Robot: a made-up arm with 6 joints.
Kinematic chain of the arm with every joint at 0, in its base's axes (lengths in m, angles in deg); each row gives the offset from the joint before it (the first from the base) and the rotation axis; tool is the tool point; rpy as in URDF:
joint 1: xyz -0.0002 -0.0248 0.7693 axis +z
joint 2: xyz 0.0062 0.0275 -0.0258 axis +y
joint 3: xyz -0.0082 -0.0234 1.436 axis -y
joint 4: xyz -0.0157 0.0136 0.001 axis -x
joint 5: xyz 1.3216 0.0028 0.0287 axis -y
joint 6: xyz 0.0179 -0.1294 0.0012 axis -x
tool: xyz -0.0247 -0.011 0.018 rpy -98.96 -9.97 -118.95
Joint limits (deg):
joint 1: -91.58..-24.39
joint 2: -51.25..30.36
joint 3: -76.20..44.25
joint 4: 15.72..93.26
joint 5: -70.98..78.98
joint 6: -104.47..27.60
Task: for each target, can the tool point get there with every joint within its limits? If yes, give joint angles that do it. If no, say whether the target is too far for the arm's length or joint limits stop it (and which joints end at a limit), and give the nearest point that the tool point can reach.
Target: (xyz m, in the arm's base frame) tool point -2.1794 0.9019 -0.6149
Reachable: no: joint limits stop it (at a limit: joint 1, joint 2, joint 3, joint 4, joint 6) | nearest point -0.1245 -0.4258 0.7073 | short by 2.781 m
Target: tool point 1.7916 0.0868 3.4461
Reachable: no: too far | nearest point 1.2262 -0.5011 2.9805 | short by 0.939 m
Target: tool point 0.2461 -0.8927 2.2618
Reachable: yes | joints -74.54 -15.65 -15.83 66.83 25.44 10.79
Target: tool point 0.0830 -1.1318 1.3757
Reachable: yes | joints -81.56 3.56 -39.41 30.62 22.43 -4.87
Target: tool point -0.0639 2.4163 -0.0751
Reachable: no: joint limits stop it (at a limit: joint 1, joint 2, joint 3, joint 4, joint 6) | nearest point 0.4588 -0.1515 0.6886 | short by 2.729 m
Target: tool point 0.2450 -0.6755 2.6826
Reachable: yes | joints -70.77 -18.96 1.11 78.62 58.12 -30.72
